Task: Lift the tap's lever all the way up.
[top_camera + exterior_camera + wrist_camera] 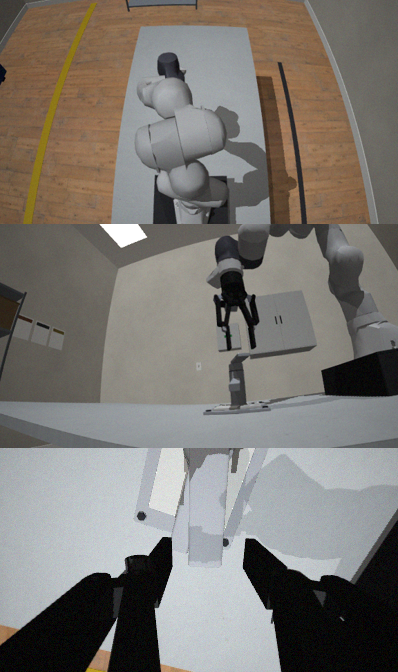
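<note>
Right now my hand is 1 cm short of the lever, 3 cm to the left of it and 5 cm above it. The rest, counted from my hand: flat grey base plate (3 cm ahead, 9 cm to the right, 19 cm below); then grey tap (2 cm ahead, 6 cm to the right, 9 cm below).
</note>
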